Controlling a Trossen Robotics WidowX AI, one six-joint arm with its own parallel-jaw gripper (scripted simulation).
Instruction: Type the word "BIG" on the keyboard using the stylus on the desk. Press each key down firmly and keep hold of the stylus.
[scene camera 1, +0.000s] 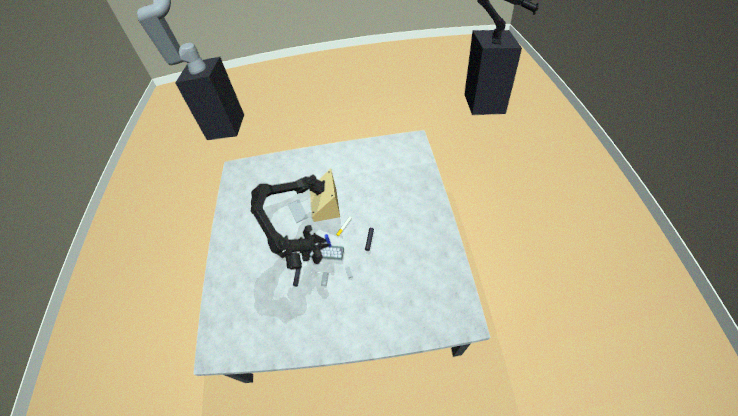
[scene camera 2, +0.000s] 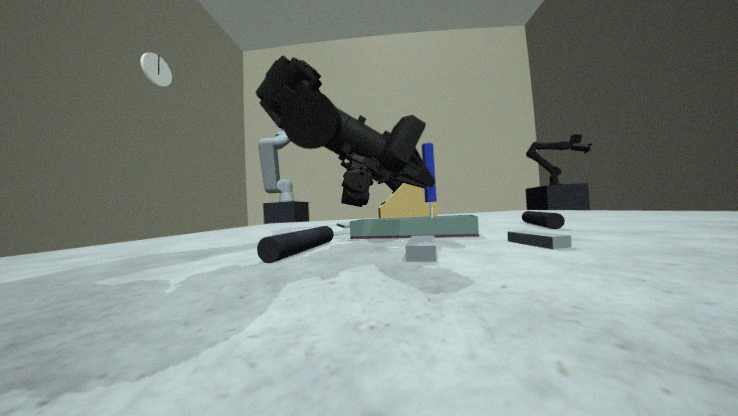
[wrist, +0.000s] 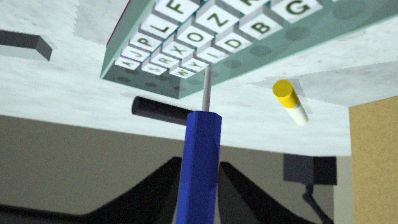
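Yellow-capped white marker (wrist: 283, 89), 0.19 m from the lens. Gripper (wrist: 199, 167), 0.11 m from the lens.
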